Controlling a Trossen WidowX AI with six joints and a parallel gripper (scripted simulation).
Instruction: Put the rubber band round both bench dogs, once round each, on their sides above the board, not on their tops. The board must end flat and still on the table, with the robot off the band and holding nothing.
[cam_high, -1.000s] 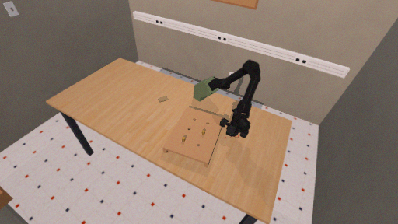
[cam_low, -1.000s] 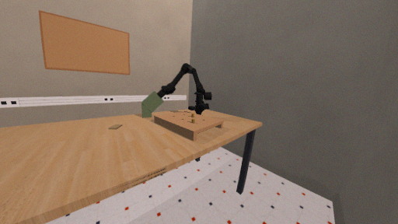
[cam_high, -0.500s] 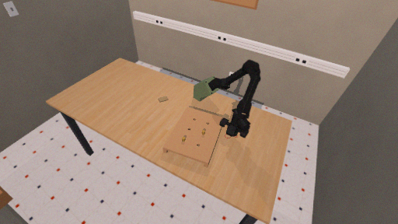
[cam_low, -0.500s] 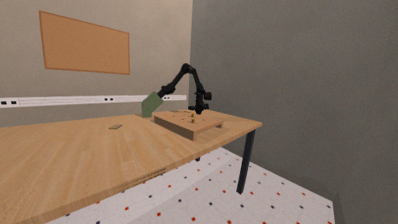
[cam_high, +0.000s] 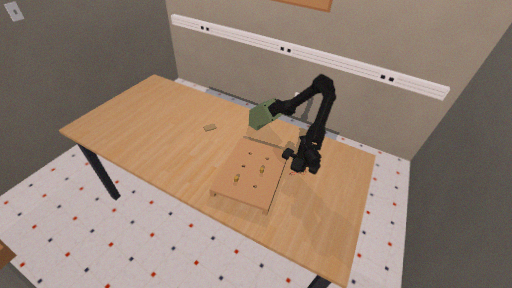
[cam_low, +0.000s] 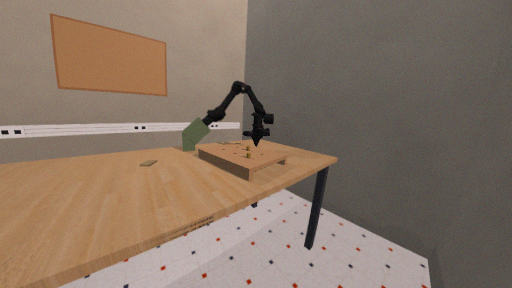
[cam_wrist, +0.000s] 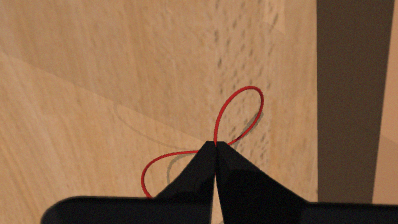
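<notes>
Now: the wooden board 15 cm ahead of my hand, 18 cm to the right of it and 4 cm below it. The rest, counted from my hand: small tan piece: 4 cm ahead, 60 cm to the right, 7 cm below.
</notes>
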